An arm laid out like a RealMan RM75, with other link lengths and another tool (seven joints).
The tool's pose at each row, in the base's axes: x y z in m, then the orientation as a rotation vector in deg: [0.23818 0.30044 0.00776 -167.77 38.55 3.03]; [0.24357 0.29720 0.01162 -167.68 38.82 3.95]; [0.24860 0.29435 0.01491 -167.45 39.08 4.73]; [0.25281 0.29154 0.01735 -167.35 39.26 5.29]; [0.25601 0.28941 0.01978 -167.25 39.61 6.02]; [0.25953 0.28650 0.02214 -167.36 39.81 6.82]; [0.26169 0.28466 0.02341 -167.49 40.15 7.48]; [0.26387 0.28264 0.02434 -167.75 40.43 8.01]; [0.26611 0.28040 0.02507 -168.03 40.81 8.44]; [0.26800 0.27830 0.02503 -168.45 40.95 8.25]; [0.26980 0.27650 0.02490 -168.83 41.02 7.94]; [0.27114 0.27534 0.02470 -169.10 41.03 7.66]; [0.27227 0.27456 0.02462 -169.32 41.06 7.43]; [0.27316 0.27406 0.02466 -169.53 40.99 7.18]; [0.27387 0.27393 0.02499 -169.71 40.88 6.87]
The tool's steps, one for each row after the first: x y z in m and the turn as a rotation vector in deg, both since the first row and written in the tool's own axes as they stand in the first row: [0.00600 0.00005 -0.00430 -0.12 -0.58 0.23]; [0.01154 -0.00002 -0.00797 -0.09 -1.11 0.46]; [0.01639 0.00034 -0.01080 -0.13 -1.47 0.62]; [0.02003 0.00054 -0.01352 -0.23 -1.93 0.89]; [0.02430 0.00130 -0.01627 -0.53 -2.40 1.05]; [0.02695 0.00184 -0.01780 -0.84 -2.75 1.28]; [0.02973 0.00257 -0.01901 -1.24 -3.00 1.45]; [0.03266 0.00349 -0.02006 -1.67 -3.17 1.67]; [0.03527 0.00454 -0.02032 -2.06 -2.93 1.70]; [0.03768 0.00538 -0.02045 -2.37 -2.64 1.67]; [0.03940 0.00585 -0.02042 -2.58 -2.40 1.63]; [0.04076 0.00606 -0.02046 -2.75 -2.20 1.61]; [0.04177 0.00611 -0.02057 -2.89 -2.00 1.52]; [0.04244 0.00588 -0.02092 -2.98 -1.78 1.41]
